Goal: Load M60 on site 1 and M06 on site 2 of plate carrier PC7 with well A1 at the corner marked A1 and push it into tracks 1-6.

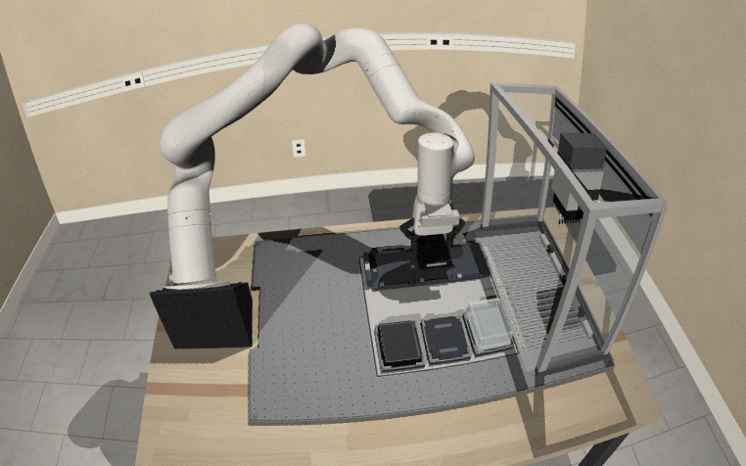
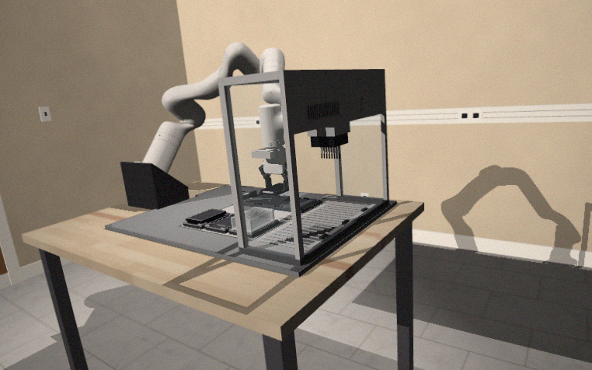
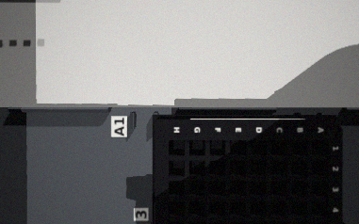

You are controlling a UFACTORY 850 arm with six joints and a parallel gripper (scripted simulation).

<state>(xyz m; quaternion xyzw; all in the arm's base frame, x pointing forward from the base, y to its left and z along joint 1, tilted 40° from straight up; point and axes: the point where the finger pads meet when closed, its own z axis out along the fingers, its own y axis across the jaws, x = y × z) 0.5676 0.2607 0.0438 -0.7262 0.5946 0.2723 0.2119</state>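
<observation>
The plate carrier PC7 lies 60 mm below my hand and 10 mm behind it. Also, from my hand: nest S1: 280 mm to the right, 80 mm behind, 70 mm below; clear deep-well block M09: 240 mm to the right, 130 mm ahead, 40 mm below; nest S2: 260 mm to the right, 70 mm below, 30 mm ahead.
</observation>
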